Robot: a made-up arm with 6 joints.
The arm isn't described. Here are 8 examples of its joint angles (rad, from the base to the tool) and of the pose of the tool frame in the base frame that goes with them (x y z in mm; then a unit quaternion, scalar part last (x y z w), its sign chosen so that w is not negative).
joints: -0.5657 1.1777 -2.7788 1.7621 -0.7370 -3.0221
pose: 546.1 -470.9 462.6 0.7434 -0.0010 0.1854 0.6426
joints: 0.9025 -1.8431 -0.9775 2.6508 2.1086 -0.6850
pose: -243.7 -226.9 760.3 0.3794 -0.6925 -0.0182 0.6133
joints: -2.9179 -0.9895 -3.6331 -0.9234 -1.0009 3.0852
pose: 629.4 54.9 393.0 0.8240 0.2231 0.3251 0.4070
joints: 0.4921 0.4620 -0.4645 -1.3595 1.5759 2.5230
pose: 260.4 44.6 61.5 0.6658 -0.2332 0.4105 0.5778
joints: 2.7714 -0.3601 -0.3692 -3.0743 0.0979 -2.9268
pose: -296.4 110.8 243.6 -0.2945 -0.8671 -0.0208 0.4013
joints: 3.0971 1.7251 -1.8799 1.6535 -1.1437 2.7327
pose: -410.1 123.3 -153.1 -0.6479 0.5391 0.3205 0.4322
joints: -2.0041 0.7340 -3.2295 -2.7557 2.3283 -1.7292
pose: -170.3 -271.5 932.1 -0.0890 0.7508 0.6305 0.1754
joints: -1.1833 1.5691 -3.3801 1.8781 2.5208 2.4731
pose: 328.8 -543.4 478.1 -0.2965 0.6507 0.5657 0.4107
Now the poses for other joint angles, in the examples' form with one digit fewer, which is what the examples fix.
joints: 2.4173 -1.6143 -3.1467 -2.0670 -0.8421 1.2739
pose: 465 -538 294 0.230 0.535 -0.719 0.380
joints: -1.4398 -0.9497 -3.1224 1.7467 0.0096 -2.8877
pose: -149 637 758 -0.444 0.071 0.245 0.859
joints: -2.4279 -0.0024 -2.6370 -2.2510 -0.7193 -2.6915
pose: -126 -219 995 0.114 -0.507 0.764 0.382
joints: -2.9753 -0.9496 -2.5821 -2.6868 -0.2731 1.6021
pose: 397 28 962 0.005 0.093 -0.452 0.887
